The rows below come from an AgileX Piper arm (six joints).
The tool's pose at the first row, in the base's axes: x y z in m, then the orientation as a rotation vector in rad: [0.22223 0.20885 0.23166 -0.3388 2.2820 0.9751]
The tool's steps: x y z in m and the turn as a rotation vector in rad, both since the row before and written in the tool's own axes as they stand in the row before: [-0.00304 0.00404 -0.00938 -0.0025 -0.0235 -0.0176]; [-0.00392 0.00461 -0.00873 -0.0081 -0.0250 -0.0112]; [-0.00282 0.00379 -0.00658 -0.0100 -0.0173 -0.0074]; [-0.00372 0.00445 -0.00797 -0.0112 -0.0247 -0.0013]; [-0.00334 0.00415 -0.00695 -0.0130 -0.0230 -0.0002]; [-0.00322 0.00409 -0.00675 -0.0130 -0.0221 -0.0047]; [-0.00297 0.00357 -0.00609 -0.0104 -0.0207 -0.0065]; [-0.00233 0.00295 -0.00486 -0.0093 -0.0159 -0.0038]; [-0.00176 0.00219 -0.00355 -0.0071 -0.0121 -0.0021]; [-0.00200 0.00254 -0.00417 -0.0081 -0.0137 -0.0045]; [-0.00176 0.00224 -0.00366 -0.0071 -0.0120 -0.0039]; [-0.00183 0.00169 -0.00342 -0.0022 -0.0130 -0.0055]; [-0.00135 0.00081 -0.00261 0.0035 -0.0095 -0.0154]
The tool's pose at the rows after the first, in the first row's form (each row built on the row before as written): [0.21855 0.20487 0.24083 -0.3462 2.2532 0.9682]; [0.21529 0.20170 0.25043 -0.3481 2.2231 0.9710]; [0.21239 0.19945 0.25765 -0.3509 2.2006 0.9780]; [0.20902 0.19651 0.26643 -0.3436 2.1732 0.9893]; [0.20587 0.19399 0.27420 -0.3370 2.1469 1.0030]; [0.20263 0.19144 0.28166 -0.3356 2.1197 1.0139]; [0.19968 0.18894 0.28827 -0.3355 2.0942 1.0208]; [0.19715 0.18694 0.29350 -0.3348 2.0745 1.0281]; [0.19526 0.18545 0.29734 -0.3335 2.0597 1.0341]; [0.19297 0.18364 0.30174 -0.3342 2.0422 1.0396]; [0.19091 0.18202 0.30557 -0.3347 2.0269 1.0443]; [0.18928 0.18020 0.30903 -0.3336 2.0123 1.0429]; [0.18824 0.17851 0.31134 -0.3412 1.9999 1.0295]
